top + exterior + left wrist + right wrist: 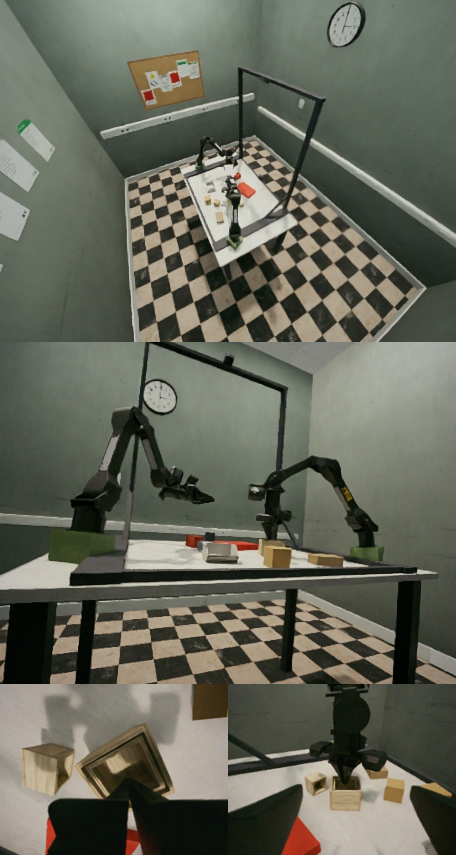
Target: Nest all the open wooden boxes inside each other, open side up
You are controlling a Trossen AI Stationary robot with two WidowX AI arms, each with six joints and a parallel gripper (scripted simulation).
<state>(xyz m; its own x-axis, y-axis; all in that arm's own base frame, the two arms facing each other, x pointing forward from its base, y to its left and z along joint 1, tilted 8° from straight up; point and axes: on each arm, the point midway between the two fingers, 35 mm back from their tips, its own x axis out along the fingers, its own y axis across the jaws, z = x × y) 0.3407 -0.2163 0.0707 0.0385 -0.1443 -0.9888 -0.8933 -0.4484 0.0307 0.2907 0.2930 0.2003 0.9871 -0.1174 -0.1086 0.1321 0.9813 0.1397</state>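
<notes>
My right gripper is now 230 mm short of the grey open box and 190 mm above it. Also, from my right hand: flat red block (200 mm to the left, 200 mm below, 90 mm behind); then grey block (200 mm below, 20 mm to the left, 10 mm ahead); then flat brown box (380 mm to the left, 270 mm ahead, 200 mm below).
</notes>
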